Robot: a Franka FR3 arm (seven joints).
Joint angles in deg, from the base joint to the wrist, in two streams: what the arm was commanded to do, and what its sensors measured. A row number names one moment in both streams.
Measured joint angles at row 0:
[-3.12 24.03 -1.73 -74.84 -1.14 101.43 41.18]
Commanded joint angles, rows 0 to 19:
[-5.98 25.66 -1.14 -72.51 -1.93 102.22 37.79]
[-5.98 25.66 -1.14 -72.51 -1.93 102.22 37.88]
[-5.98 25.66 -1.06 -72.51 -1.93 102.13 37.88]
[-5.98 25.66 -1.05 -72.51 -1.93 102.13 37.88]
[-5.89 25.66 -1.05 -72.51 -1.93 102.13 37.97]
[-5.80 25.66 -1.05 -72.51 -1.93 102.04 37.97]
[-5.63 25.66 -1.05 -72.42 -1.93 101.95 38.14]
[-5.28 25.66 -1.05 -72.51 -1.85 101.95 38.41]
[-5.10 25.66 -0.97 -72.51 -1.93 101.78 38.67]
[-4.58 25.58 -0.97 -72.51 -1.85 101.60 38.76]
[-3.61 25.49 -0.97 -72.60 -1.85 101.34 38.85]
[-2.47 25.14 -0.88 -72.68 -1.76 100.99 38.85]
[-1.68 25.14 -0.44 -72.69 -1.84 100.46 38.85]
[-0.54 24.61 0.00 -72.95 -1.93 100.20 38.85]
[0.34 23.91 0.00 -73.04 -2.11 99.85 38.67]
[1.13 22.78 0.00 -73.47 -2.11 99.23 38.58]
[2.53 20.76 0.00 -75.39 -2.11 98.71 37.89]
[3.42 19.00 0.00 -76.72 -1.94 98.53 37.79]
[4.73 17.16 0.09 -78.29 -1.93 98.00 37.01]
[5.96 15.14 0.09 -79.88 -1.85 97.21 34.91]
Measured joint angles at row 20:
[3.36 21.85 0.06 -74.19 -1.39 98.85 39.28]
